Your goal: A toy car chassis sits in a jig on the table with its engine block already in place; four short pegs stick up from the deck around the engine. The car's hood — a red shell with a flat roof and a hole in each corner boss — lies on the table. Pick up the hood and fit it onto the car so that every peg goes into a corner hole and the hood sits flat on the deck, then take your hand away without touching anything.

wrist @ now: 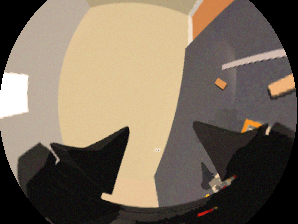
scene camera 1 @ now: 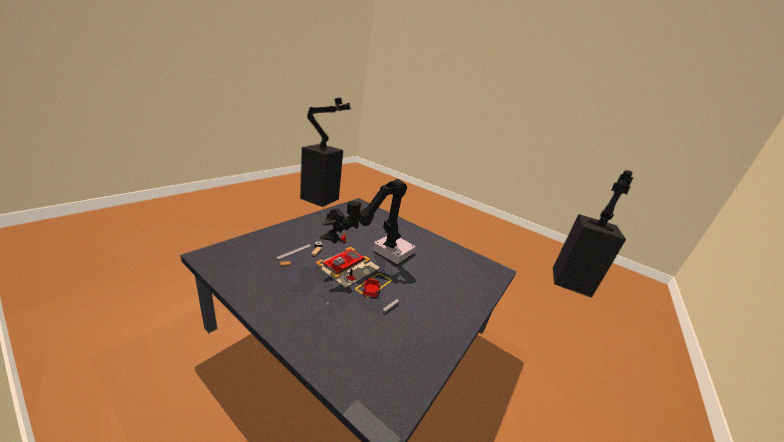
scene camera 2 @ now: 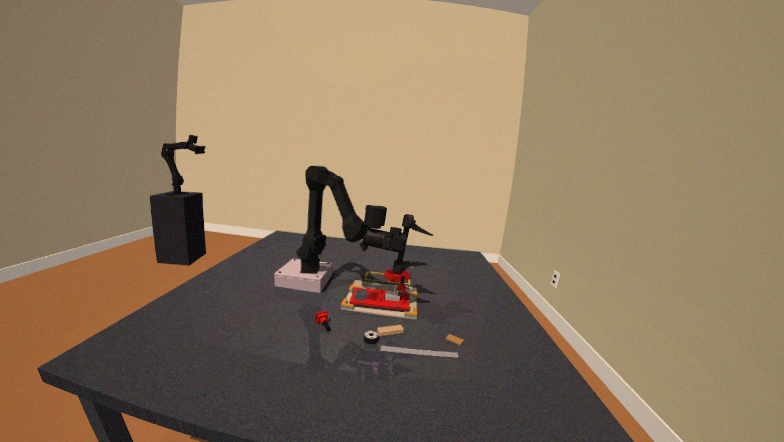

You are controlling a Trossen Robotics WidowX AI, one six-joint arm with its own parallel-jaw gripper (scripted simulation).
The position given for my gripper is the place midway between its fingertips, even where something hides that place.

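My gripper [scene camera 2: 430,249] is empty, with its fingers open, and you'd also find the gripper in the wrist view [wrist: 162,127].
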